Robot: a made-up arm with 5 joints.
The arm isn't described. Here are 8 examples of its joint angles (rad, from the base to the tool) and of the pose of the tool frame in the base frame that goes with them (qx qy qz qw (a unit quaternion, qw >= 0); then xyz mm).
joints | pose
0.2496 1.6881 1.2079 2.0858 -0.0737 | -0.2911 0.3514 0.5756 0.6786 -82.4 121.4 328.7
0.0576 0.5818 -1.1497 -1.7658 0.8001 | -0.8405 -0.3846 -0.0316 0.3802 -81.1 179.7 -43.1
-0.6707 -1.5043 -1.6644 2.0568 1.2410 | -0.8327 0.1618 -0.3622 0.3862 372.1 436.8 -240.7
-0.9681 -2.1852 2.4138 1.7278 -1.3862 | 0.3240 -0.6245 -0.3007 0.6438 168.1 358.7 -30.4
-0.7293 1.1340 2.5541 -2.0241 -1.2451 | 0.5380 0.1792 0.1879 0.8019 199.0 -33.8 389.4
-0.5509 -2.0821 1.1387 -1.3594 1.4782 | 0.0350 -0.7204 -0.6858 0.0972 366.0 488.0 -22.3
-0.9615 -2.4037 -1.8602 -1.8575 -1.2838 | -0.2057 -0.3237 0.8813 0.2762 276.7 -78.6 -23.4
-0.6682 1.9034 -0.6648 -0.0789 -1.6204 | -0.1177 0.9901 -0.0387 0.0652 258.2 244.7 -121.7
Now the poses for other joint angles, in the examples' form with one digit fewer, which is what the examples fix.
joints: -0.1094 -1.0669 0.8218 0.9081 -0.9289
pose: 0.643 -0.088 0.569 0.506 89 56 60
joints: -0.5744 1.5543 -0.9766 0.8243 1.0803
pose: 0.843 0.289 0.026 0.452 120 -164 99
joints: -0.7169 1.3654 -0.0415 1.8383 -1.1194
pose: -0.078 0.478 -0.754 0.443 443 31 187
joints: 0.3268 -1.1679 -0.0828 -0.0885 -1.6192
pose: 0.162 0.046 0.833 0.527 -125 48 233
